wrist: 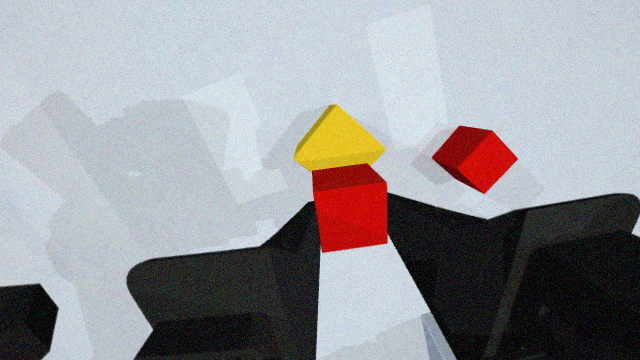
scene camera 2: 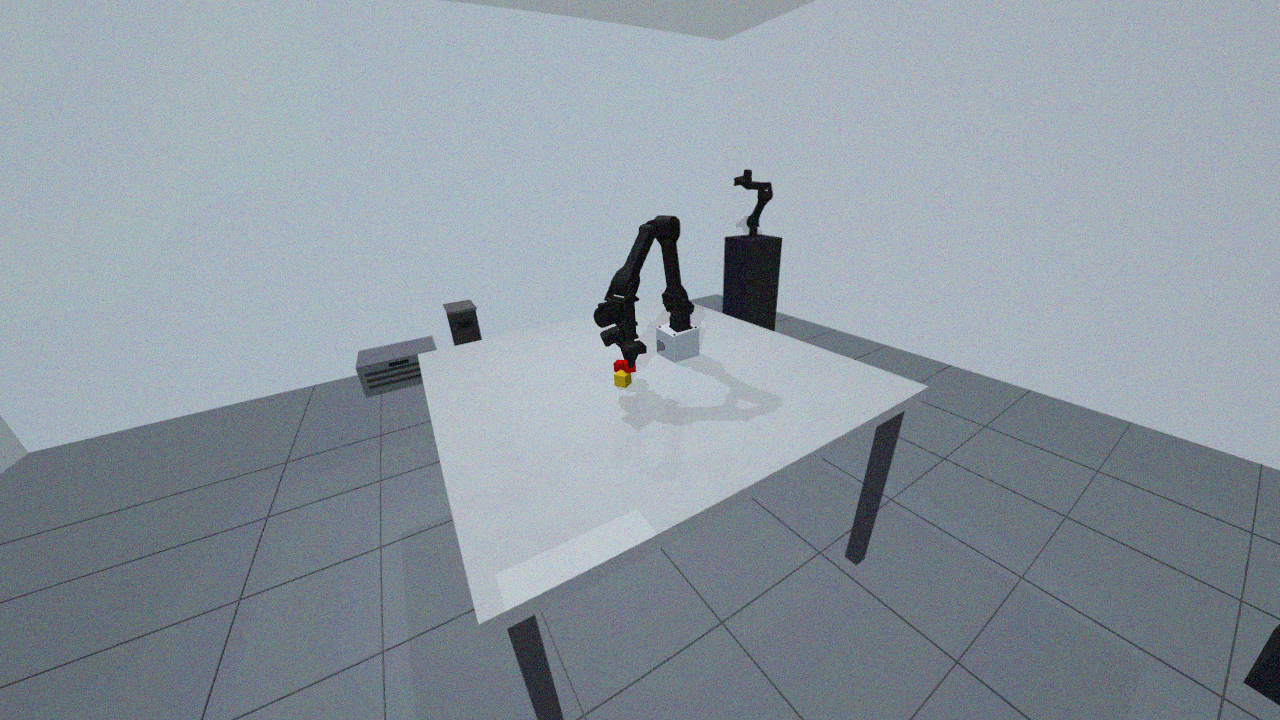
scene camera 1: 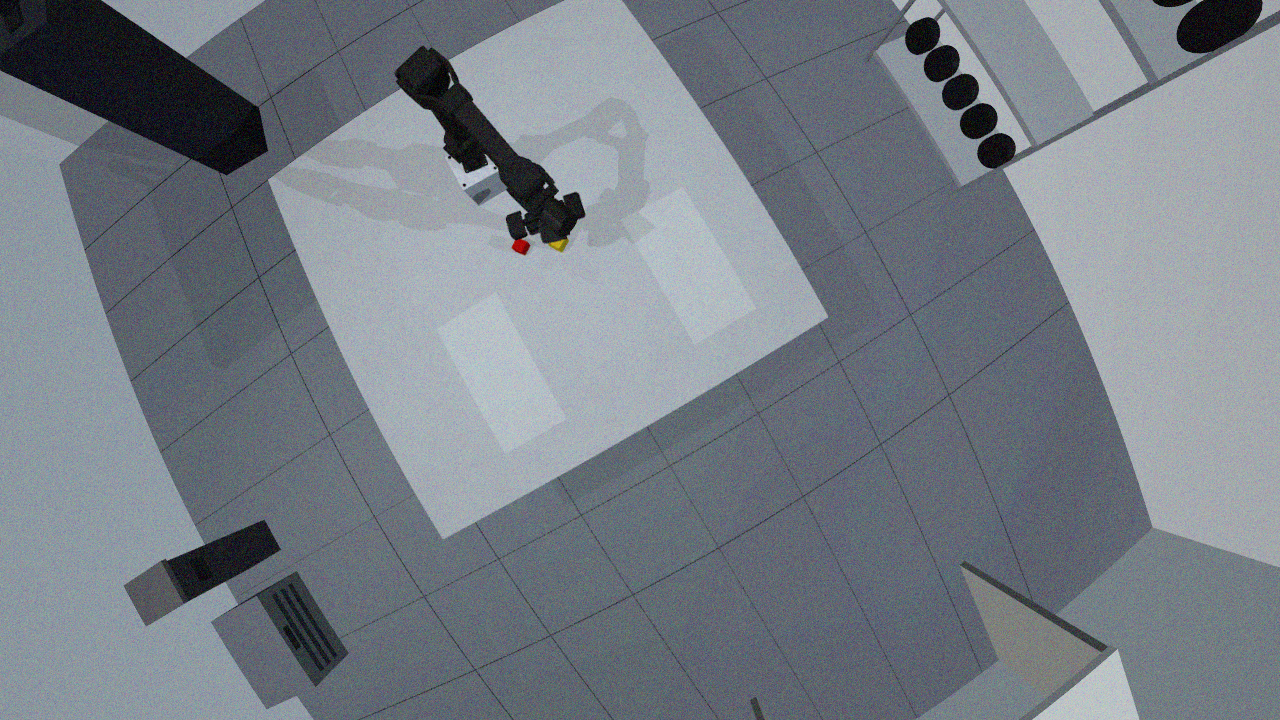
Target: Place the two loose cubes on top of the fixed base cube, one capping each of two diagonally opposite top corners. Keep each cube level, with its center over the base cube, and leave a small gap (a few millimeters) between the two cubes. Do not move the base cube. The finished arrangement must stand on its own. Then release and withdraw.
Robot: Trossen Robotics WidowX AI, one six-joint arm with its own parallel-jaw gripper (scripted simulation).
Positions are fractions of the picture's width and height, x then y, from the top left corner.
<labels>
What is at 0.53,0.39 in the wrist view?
A yellow cube.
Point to a red cube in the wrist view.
At 0.55,0.56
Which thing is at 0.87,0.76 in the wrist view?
My gripper.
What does my gripper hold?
A red cube.
</labels>
